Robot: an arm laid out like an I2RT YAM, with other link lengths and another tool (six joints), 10 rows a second.
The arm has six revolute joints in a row. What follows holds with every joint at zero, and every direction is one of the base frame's. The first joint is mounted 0.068 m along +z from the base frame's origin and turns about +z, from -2.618 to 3.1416 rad. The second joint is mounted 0.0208 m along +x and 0.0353 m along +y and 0.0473 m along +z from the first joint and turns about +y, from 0 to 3.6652 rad. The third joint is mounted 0.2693 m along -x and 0.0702 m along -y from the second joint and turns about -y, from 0 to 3.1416 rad. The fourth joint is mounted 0.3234 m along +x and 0.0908 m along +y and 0.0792 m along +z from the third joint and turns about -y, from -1.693 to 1.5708 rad. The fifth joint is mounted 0.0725 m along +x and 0.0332 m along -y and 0.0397 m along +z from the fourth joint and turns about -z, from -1.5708 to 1.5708 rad. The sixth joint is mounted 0.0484 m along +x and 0.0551 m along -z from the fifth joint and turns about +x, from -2.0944 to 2.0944 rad. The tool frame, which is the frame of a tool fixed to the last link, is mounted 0.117 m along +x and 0.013 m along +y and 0.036 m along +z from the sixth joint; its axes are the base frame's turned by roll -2.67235, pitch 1.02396 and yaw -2.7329 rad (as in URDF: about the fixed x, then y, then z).
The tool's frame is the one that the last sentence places.
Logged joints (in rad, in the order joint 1, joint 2, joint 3, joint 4, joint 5, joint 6), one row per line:
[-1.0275 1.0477 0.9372 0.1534 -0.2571 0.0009]
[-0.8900 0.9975 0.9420 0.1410 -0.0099 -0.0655]
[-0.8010 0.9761 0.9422 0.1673 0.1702 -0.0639]
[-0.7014 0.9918 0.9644 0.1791 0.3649 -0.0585]
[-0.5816 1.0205 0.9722 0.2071 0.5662 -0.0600]
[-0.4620 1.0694 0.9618 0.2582 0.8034 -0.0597]
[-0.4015 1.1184 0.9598 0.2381 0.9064 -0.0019]
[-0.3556 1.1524 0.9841 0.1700 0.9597 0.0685]
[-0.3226 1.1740 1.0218 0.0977 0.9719 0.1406]
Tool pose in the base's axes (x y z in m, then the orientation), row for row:
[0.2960 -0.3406 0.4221 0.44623 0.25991 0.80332 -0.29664]
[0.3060 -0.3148 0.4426 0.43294 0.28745 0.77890 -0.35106]
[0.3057 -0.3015 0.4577 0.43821 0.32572 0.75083 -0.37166]
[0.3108 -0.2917 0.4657 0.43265 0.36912 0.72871 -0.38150]
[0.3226 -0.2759 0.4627 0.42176 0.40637 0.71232 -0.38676]
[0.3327 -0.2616 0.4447 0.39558 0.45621 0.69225 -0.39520]
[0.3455 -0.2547 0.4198 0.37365 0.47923 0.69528 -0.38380]
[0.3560 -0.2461 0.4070 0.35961 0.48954 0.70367 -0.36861]
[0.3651 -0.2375 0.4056 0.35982 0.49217 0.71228 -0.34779]
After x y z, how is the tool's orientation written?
As a quaternion, w x y z.
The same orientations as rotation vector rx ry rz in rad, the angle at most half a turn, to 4 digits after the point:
[0.6437 1.9896 -0.7347]
[0.7162 1.9408 -0.8747]
[0.8097 1.8664 -0.9239]
[0.9199 1.8160 -0.9507]
[1.0177 1.7840 -0.9686]
[1.1565 1.7548 -1.0018]
[1.2274 1.7808 -0.9830]
[1.2622 1.8143 -0.9504]
[1.2689 1.8363 -0.8966]

